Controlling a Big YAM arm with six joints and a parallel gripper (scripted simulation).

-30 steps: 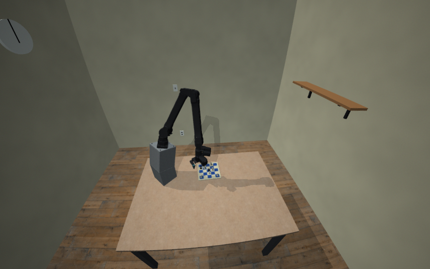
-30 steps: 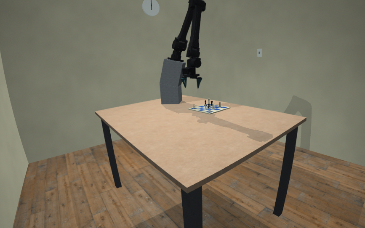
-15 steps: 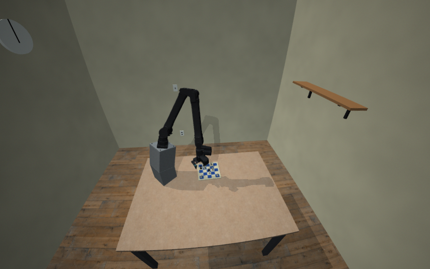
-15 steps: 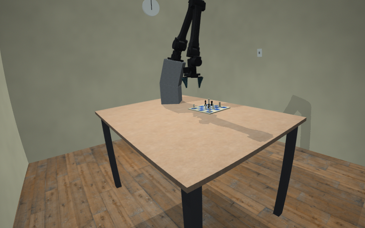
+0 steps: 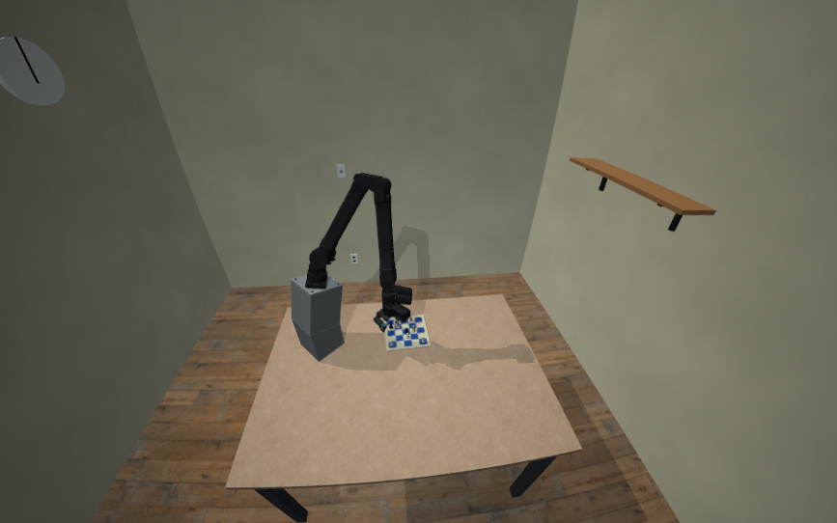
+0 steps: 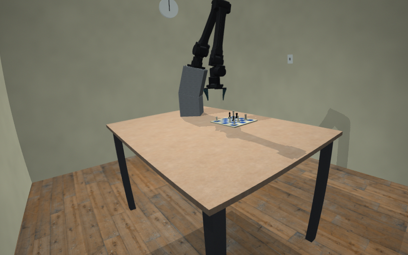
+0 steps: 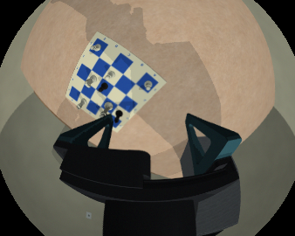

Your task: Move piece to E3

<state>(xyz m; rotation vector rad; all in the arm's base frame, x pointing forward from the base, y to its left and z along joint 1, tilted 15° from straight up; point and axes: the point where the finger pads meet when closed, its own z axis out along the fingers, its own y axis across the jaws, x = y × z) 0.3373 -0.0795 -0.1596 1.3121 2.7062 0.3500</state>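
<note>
Right now my hand is 150 mm above the chessboard, 80 mm short of it and 70 mm to the right of it.
</note>
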